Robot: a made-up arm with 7 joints.
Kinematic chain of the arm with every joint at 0, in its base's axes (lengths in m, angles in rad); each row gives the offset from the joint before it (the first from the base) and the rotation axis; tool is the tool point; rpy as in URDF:
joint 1: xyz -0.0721 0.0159 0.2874 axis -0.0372 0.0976 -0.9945
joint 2: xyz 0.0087 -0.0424 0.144 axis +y
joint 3: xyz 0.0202 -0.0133 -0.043 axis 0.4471 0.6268 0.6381
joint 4: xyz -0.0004 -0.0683 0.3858 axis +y
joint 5: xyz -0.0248 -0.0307 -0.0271 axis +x
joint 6: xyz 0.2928 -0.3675 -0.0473 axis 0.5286 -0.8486 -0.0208
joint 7: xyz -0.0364 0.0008 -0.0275 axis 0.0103 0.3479 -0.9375
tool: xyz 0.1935 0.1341 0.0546 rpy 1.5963 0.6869 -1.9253
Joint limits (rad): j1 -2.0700..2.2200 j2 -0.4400..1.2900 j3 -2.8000..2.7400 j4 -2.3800..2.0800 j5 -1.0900..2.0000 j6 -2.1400..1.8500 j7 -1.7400..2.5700
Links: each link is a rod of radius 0.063 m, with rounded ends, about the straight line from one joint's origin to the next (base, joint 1, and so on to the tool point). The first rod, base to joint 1, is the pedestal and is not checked.
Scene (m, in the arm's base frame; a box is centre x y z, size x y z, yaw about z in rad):
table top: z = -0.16
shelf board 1: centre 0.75 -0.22 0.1 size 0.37 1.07 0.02 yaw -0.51
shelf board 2: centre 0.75 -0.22 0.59 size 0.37 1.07 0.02 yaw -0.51
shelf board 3: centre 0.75 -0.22 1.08 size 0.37 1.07 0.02 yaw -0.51
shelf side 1: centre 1.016 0.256 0.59 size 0.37 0.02 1 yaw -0.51
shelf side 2: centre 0.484 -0.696 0.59 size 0.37 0.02 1 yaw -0.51
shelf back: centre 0.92 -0.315 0.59 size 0.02 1.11 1 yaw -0.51
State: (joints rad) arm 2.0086 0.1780 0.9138 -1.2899 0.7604 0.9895 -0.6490
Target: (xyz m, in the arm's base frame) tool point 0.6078 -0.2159 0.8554
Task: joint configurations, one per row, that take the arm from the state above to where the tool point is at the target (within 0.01 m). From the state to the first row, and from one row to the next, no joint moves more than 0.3 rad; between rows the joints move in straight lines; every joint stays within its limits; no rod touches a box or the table.
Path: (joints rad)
1: 1.7890 -0.1053 0.6692 -1.1966 0.8747 0.8910 -0.5192
2: 1.5694 -0.3887 0.4245 -1.1033 0.9890 0.7924 -0.3894
3: 1.3128 -0.3972 0.4958 -1.0961 1.1045 0.7290 -0.4364
4: 1.0563 -0.4058 0.5671 -1.0890 1.2199 0.6656 -0.4835
5: 0.7997 -0.4143 0.6384 -1.0818 1.3354 0.6022 -0.5305
6: 0.5431 -0.4229 0.7097 -1.0746 1.4509 0.5388 -0.5776
7: 0.2866 -0.4314 0.7810 -1.0675 1.5663 0.4754 -0.6246
8: 0.0300 -0.4400 0.8522 -1.0603 1.6818 0.4120 -0.6717
9: 0.1185 -0.4400 0.9723 -1.1474 1.5766 0.4281 -0.4624
10: 0.2070 -0.4400 1.0924 -1.2345 1.4713 0.4441 -0.2531
11: 0.2954 -0.4400 1.2124 -1.3215 1.3661 0.4601 -0.0439

